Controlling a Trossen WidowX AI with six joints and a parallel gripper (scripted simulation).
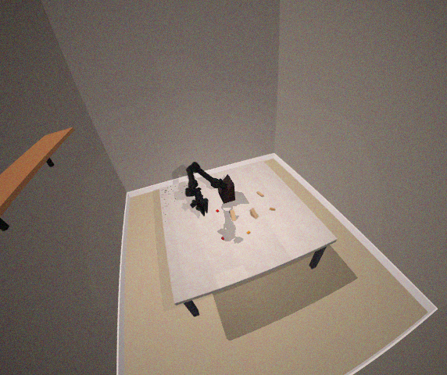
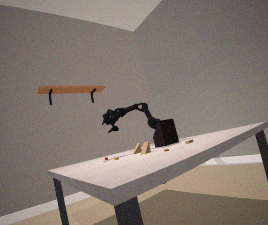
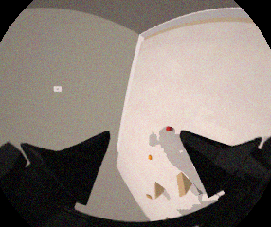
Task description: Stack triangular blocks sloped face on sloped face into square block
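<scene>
Now: gripper tip 1 cm past the triangular block, 42 cm to the right of it and 23 cm above it. Also, from my gripper tip: orange piece (14 cm ahead, 28 cm to the left, 24 cm below).
</scene>
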